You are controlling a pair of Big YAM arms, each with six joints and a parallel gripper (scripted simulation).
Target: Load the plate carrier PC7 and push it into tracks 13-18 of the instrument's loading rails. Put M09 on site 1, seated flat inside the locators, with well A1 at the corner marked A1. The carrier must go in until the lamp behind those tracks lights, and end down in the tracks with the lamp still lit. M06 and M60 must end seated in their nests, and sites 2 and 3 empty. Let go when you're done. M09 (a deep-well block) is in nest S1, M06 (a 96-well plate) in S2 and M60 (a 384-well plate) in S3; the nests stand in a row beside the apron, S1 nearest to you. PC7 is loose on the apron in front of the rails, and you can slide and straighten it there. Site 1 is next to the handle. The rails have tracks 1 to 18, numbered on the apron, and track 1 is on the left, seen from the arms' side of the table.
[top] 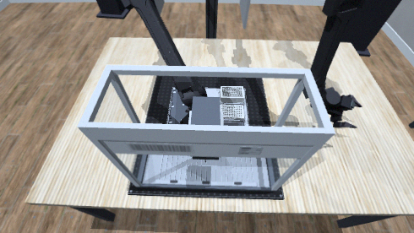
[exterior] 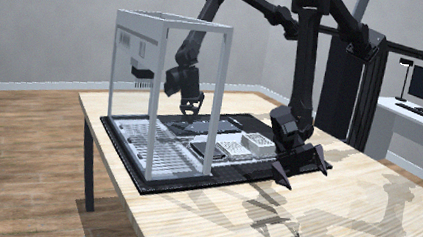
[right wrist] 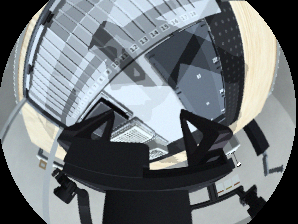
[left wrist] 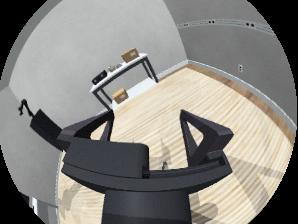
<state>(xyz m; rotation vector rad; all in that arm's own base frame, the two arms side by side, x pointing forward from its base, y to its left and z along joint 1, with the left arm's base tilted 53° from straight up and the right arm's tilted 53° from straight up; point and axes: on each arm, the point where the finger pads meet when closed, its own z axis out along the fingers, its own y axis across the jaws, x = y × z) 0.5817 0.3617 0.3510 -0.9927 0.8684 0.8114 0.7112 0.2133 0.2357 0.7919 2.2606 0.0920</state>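
The carrier PC7 lies 120 mm to the right of my right hand, 100 mm behind it and 80 mm below it. Round my right hand: 96-well plate M06: 130 mm to the left, 130 mm behind, 80 mm below; then dark plate M60: 140 mm to the left, 80 mm below, 20 mm behind.
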